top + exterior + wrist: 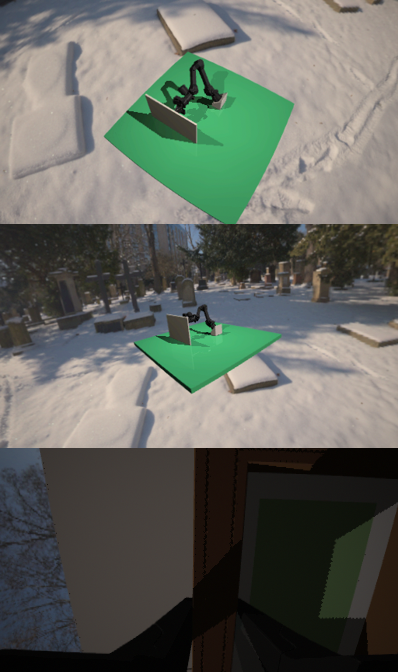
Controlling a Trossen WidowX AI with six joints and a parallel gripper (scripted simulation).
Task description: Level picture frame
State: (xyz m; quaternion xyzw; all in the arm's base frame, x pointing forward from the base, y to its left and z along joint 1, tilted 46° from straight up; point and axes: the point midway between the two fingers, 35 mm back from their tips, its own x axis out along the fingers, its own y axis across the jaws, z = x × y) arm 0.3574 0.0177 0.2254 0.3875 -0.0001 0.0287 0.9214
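My gripper tip is now 50 mm above the picture frame. Also, from my gripper tip: wall panel (60 mm below, 20 mm to the right, 20 mm ahead).
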